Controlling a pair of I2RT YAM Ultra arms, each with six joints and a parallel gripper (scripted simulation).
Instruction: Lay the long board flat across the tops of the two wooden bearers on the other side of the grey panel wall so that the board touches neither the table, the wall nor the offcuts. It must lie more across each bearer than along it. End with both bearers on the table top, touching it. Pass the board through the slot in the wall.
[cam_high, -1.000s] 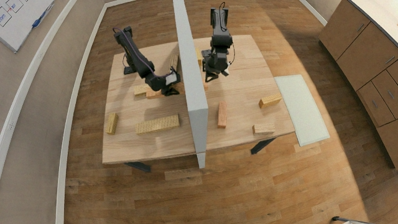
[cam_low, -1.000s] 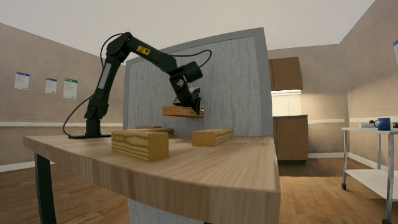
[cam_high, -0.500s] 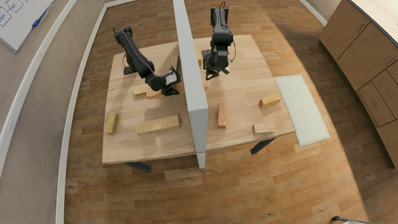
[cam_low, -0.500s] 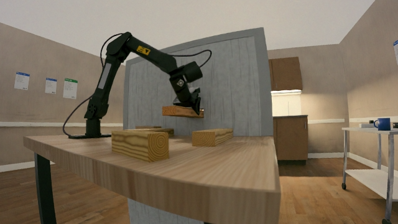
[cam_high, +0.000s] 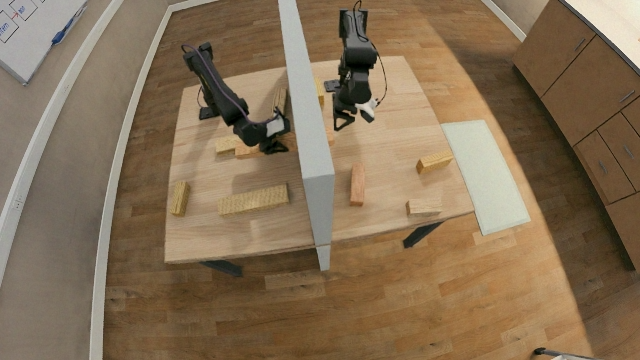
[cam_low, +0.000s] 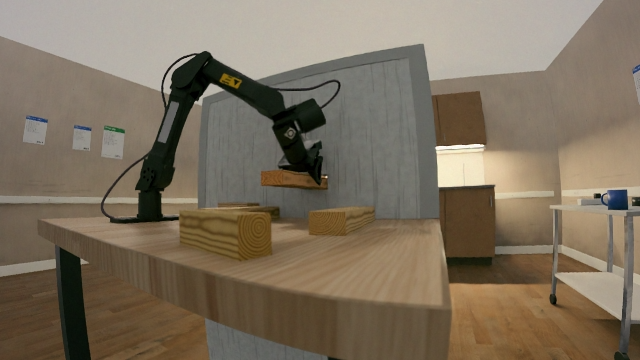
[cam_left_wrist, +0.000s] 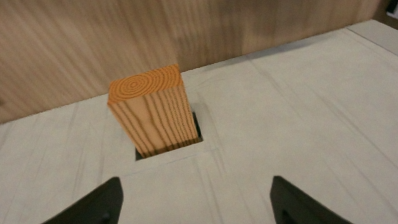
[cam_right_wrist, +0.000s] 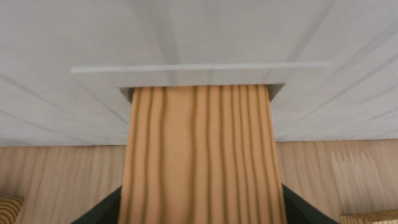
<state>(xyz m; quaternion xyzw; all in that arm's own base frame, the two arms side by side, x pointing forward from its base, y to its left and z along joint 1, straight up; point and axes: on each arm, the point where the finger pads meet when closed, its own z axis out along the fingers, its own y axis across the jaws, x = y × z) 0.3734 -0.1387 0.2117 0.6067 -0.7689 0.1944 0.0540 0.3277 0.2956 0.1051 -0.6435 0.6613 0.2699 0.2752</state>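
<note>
Right now the long board is 10 mm to the right of my right hand. From my right hand the other things lie so: small block 450 mm to the right, 90 mm ahead, 80 mm below.
</note>
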